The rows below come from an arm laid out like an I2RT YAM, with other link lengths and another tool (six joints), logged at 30 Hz.
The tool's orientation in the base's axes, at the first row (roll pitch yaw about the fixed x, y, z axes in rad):
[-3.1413 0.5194 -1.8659]
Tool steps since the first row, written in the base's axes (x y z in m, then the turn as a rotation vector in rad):
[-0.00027 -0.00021 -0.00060 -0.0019 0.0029 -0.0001]
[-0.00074 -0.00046 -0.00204 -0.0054 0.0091 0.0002]
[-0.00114 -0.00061 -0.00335 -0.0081 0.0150 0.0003]
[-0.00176 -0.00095 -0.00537 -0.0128 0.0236 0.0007]
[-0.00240 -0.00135 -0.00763 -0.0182 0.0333 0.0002]
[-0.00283 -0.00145 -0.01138 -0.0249 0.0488 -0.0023]
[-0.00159 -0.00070 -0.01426 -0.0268 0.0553 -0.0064]
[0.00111 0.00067 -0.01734 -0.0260 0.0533 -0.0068]
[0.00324 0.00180 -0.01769 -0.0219 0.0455 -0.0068]
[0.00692 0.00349 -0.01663 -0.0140 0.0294 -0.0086]
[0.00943 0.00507 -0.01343 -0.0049 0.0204 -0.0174]
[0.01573 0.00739 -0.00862 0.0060 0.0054 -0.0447]
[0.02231 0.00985 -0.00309 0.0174 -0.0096 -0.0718]
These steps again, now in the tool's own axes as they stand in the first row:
[0.00054 0.00020 0.00038 -0.0019 0.0027 0.0012]
[0.00158 0.00057 0.00145 -0.0063 0.0078 0.0034]
[0.00246 0.00091 0.00245 -0.0106 0.0121 0.0057]
[0.00390 0.00141 0.00396 -0.0167 0.0191 0.0087]
[0.00551 0.00191 0.00564 -0.0232 0.0271 0.0130]
[0.00757 0.00229 0.00878 -0.0331 0.0380 0.0216]
[0.00806 0.00132 0.01182 -0.0360 0.0417 0.0279]
[0.00777 -0.00086 0.01553 -0.0343 0.0404 0.0275]
[0.00647 -0.00257 0.01668 -0.0289 0.0342 0.0243]
[0.00361 -0.00560 0.01709 -0.0166 0.0220 0.0194]
[0.00007 -0.00754 0.01543 -0.0071 0.0106 0.0241]
[-0.00583 -0.01290 0.01327 0.0162 -0.0042 0.0422]
[-0.01228 -0.01848 0.01059 0.0392 -0.0194 0.0603]

